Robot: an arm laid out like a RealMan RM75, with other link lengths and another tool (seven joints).
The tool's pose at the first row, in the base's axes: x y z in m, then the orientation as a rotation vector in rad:
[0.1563 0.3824 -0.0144 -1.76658 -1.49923 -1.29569]
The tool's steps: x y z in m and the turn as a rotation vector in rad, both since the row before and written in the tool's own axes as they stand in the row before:
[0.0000 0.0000 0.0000 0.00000 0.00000 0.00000]
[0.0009 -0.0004 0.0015 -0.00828 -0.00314 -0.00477]
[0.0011 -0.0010 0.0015 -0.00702 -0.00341 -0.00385]
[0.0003 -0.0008 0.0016 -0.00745 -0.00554 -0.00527]
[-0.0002 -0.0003 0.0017 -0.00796 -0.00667 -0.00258]
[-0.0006 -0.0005 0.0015 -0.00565 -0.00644 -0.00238]
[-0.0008 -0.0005 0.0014 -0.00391 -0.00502 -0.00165]
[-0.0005 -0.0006 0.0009 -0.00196 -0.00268 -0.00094]
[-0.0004 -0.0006 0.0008 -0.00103 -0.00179 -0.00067]
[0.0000 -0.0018 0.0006 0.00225 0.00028 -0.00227]
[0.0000 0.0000 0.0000 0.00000 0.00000 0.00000]
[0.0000 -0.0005 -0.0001 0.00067 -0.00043 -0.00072]
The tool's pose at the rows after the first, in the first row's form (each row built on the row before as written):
[0.1563 0.3824 -0.0144 -1.76658 -1.49923 -1.29569]
[0.1564 0.3842 -0.0143 -1.77205 -1.50275 -1.30385]
[0.1559 0.3863 -0.0142 -1.77746 -1.50592 -1.31016]
[0.1557 0.3880 -0.0148 -1.78432 -1.51158 -1.31609]
[0.1561 0.3894 -0.0158 -1.79397 -1.51471 -1.32044]
[0.1562 0.3905 -0.0171 -1.80210 -1.51842 -1.32257]
[0.1563 0.3914 -0.0185 -1.80825 -1.52128 -1.32364]
[0.1561 0.3921 -0.0195 -1.81143 -1.52292 -1.32411]
[0.1559 0.3927 -0.0204 -1.81336 -1.52417 -1.32417]
[0.1545 0.3937 -0.0211 -1.81052 -1.52741 -1.32319]
[0.1545 0.3937 -0.0211 -1.81052 -1.52741 -1.32319]
[0.1540 0.3938 -0.0212 -1.81013 -1.52869 -1.32255]

